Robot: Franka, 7 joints.
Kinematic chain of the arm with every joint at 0, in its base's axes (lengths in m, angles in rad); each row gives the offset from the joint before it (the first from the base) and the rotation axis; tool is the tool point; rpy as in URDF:
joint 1: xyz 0 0 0.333 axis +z
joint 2: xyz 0 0 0 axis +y
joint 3: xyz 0 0 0.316 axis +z
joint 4: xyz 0.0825 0 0 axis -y
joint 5: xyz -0.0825 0 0.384 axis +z
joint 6: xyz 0 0 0 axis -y
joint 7: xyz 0.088 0 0 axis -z
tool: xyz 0 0 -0.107 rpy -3.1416 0 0
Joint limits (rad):
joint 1: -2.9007..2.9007
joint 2: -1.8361..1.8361
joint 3: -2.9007..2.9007
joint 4: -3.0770..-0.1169
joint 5: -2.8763..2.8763
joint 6: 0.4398..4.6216
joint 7: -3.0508..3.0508
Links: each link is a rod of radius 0.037 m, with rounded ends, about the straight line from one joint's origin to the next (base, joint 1, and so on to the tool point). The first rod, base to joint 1, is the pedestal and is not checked.
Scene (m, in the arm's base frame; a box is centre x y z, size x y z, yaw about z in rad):
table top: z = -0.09
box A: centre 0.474 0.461 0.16 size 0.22 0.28 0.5 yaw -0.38
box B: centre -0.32 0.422 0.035 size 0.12 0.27 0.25 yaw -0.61
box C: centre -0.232 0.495 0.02 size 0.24 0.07 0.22 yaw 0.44
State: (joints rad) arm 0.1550 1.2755 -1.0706 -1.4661 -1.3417 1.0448 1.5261
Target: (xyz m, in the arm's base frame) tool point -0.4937 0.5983 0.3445
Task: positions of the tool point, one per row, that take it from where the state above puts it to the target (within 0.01 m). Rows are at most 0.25 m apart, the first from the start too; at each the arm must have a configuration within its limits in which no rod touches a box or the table.
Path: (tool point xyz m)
1: 0.5107 -0.3949 0.2989
2: 0.5667 -0.3021 0.3179
3: 0.6076 -0.1572 0.4154
4: 0.5791 0.0212 0.5469
5: 0.5788 0.2125 0.5323
6: 0.5119 0.4034 0.5121
7: 0.3792 0.5695 0.4867
8: 0.1905 0.6875 0.4565
9: -0.0357 0.7379 0.4222
10: -0.2734 0.7087 0.3846
11: -0.4937 0.5983 0.3445

